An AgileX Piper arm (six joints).
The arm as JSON. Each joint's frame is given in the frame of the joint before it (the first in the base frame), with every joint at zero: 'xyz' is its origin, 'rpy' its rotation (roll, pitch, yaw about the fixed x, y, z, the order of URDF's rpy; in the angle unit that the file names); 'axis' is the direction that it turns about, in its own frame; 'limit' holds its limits. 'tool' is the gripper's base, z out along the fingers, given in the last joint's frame.
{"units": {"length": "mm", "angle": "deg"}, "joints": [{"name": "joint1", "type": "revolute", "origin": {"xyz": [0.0, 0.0, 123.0], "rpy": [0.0, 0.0, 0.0]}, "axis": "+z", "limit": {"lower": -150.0, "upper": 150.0}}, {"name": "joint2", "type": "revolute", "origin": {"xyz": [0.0, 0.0, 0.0], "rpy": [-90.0, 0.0, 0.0]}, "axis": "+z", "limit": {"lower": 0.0, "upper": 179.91}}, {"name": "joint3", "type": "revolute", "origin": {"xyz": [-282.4, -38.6, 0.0], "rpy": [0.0, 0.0, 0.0]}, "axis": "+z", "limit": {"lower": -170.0, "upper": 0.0}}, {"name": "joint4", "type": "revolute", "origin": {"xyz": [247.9, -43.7, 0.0], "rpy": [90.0, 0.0, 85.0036]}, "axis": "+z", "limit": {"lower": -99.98, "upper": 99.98}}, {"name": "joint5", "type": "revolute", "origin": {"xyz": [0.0, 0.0, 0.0], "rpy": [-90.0, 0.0, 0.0]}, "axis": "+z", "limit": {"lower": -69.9, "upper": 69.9}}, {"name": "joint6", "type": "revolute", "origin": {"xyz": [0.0, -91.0, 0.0], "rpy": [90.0, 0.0, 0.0]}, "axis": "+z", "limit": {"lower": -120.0, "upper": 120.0}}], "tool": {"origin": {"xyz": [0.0, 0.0, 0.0], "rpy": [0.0, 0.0, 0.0]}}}
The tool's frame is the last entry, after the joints.
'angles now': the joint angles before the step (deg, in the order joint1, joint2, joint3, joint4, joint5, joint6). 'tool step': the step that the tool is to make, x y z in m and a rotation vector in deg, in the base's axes. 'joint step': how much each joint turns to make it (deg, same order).
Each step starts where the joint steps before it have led.
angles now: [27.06, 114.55, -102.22, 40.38, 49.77, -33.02]
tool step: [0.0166, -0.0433, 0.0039, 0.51, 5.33, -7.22]
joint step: [-6.11, -0.81, -0.03, -0.54, 3.70, 5.29]
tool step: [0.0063, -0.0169, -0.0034, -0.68, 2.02, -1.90]
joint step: [-2.36, 0.24, 0.01, -0.61, 1.75, 1.03]
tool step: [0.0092, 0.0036, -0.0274, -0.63, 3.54, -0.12]
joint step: [0.00, 3.55, -0.04, 0.51, 0.01, 0.06]
